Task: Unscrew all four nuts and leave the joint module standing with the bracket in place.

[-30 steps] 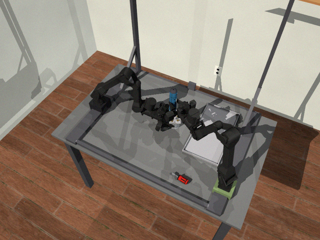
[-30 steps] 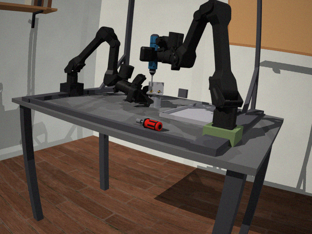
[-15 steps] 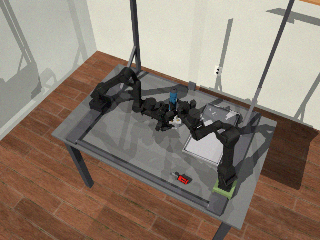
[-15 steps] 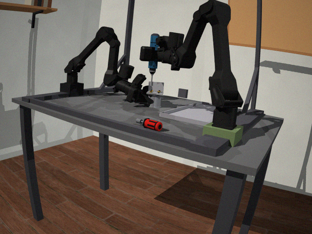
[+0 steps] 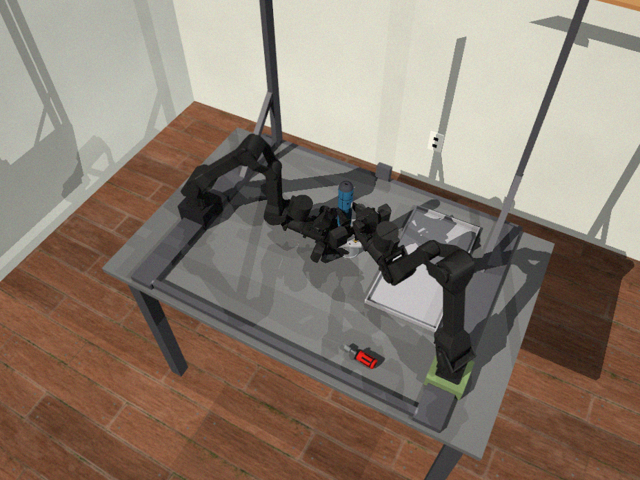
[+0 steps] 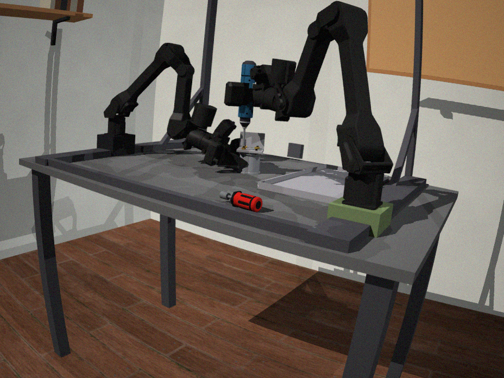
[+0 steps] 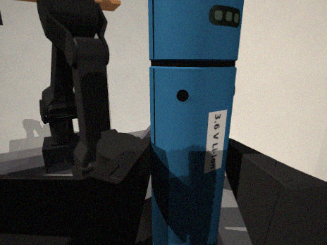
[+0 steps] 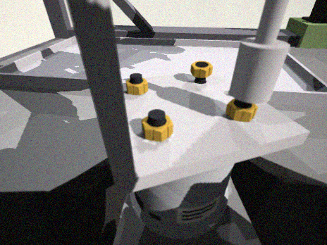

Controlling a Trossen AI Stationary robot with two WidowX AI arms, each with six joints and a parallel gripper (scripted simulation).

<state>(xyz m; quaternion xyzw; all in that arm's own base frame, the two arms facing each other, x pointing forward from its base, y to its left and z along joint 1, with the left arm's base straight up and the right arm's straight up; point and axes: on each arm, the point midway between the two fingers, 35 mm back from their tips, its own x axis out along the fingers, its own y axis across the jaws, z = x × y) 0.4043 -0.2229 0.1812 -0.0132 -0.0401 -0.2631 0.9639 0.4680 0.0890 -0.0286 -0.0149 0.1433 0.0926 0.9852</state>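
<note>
Right now my right hand is 3 cm to the right of the joint module and 1 cm past it. The rest, counted from my right hand: shallow white tray 25 cm to the left, 11 cm behind, 3 cm below; then white L-shaped bracket 4 cm above, 3 cm to the left, 1 cm behind; then red-handled tool 27 cm to the left, 27 cm ahead, 2 cm below.
</note>
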